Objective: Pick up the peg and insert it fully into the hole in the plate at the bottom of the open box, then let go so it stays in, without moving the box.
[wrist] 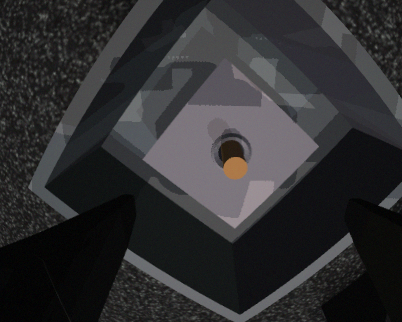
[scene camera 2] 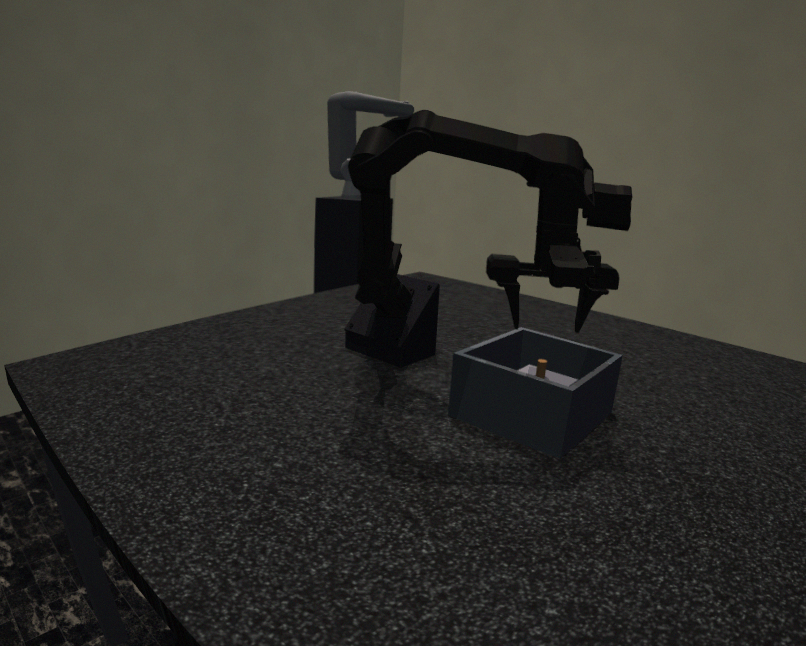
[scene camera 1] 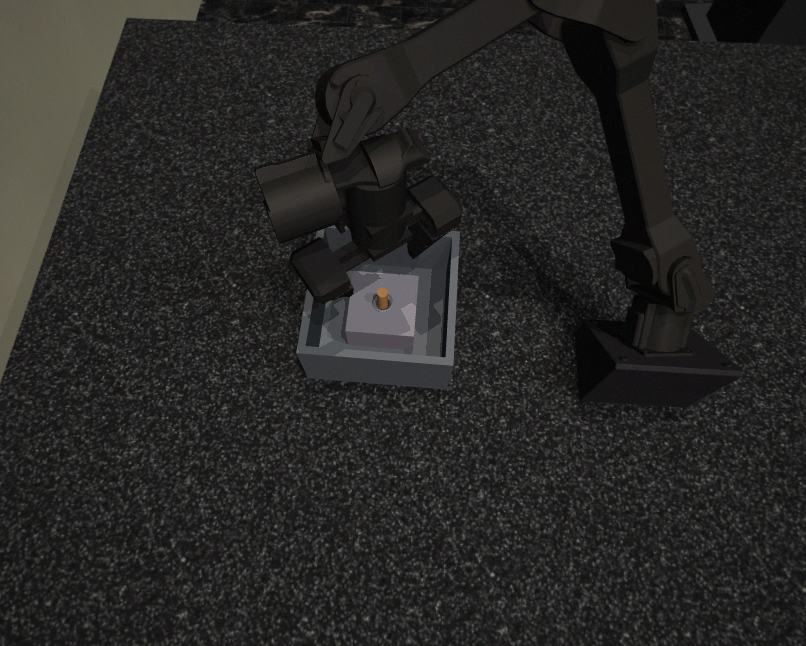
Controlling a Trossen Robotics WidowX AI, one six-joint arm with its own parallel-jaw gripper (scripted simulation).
Labels:
My gripper shows in the wrist view, in scene camera 2 and in scene camera 1 (380,274). One and the same spot on my gripper: (wrist: 73,264) is (scene camera 2: 582,305).

